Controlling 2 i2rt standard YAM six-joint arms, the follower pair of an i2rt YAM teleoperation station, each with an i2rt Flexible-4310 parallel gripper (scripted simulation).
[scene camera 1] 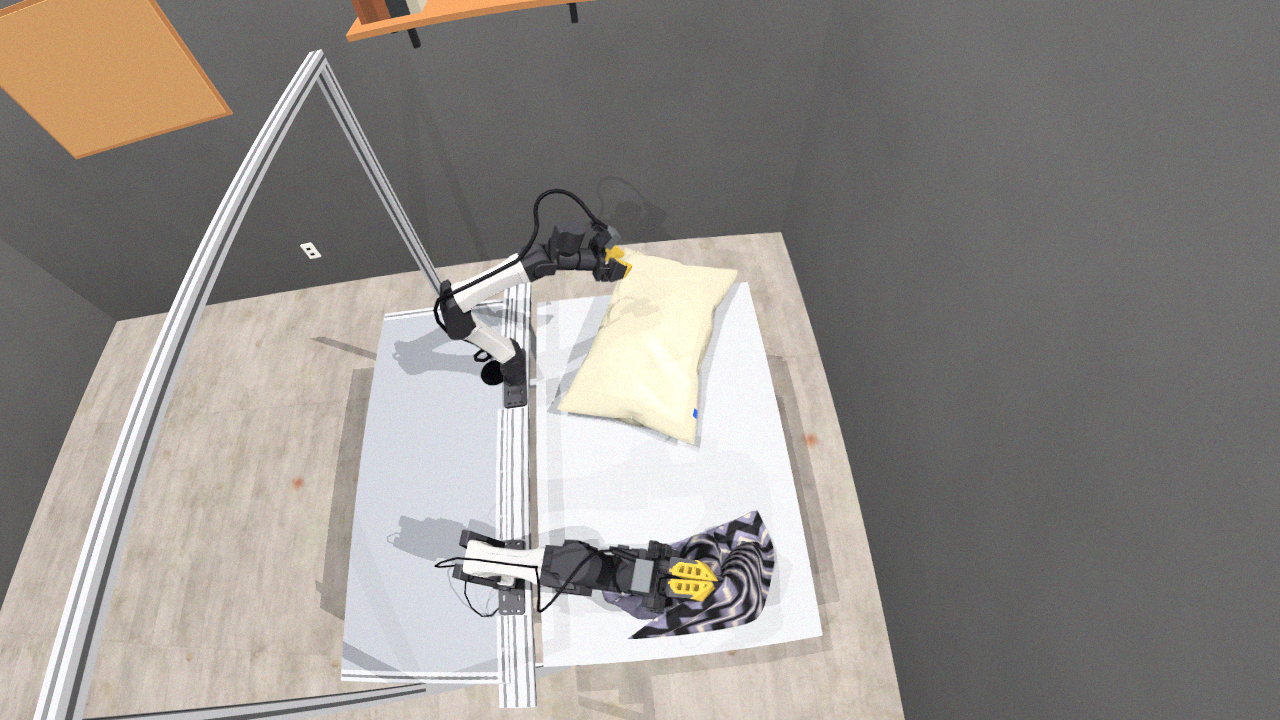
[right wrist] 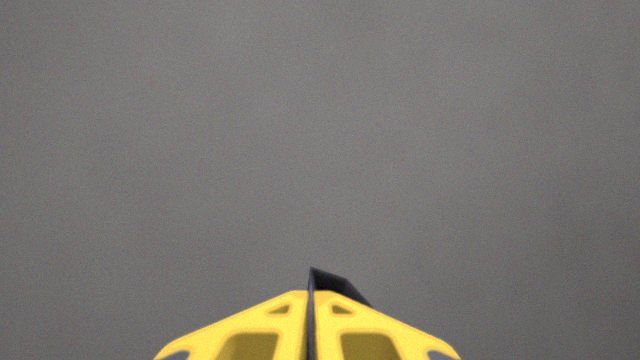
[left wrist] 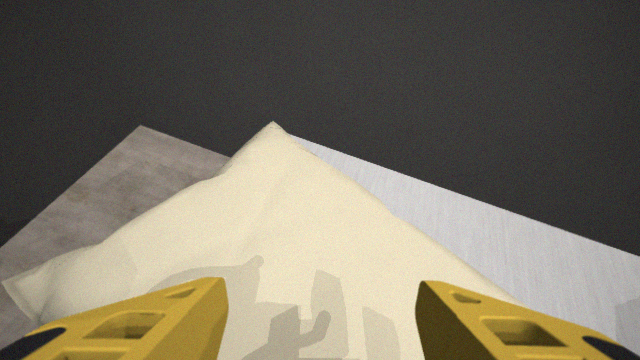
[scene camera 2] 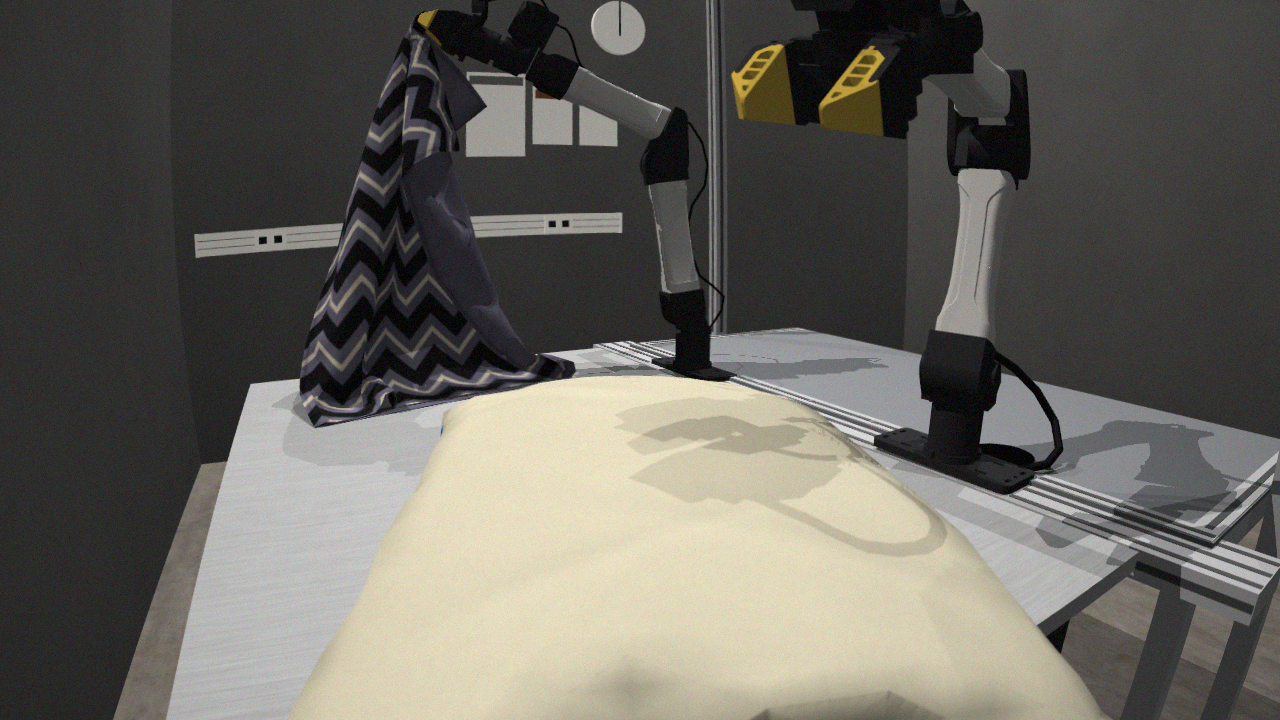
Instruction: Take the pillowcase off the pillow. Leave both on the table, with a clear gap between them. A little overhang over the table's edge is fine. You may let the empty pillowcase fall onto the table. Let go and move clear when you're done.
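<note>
The left gripper [scene camera 2: 781, 113] appears in scene camera 1 [scene camera 1: 627, 260] and in the left wrist view [left wrist: 321, 294] too, and the right gripper [scene camera 1: 716, 582] is part of the scene as well. With the grippers there is a zigzag pillowcase [scene camera 2: 408, 317], visible also in scene camera 1 [scene camera 1: 740, 554]. A cream pillow [scene camera 2: 617, 540] can be seen too, both in scene camera 1 [scene camera 1: 642, 369] and in the left wrist view [left wrist: 309, 256].
</note>
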